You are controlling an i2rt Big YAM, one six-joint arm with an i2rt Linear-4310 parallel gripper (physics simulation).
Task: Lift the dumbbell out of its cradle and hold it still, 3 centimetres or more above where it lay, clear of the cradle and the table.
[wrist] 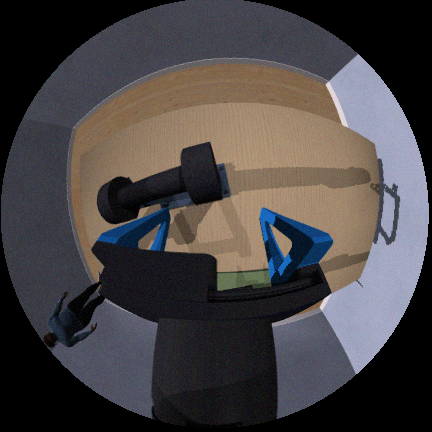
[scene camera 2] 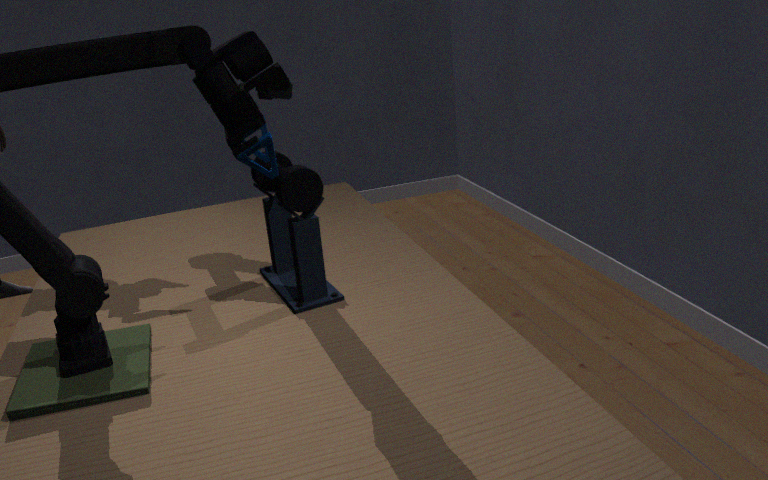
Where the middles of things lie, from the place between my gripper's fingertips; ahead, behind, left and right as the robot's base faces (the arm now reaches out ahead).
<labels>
My hand is 5 cm short of the black dumbbell (scene camera 2: 300, 189), 9 cm to the right of it and 5 cm above it. From my hand the other things lie so: blue-grey cradle (scene camera 2: 297, 273): 5 cm ahead, 9 cm to the left, 17 cm below.
</labels>
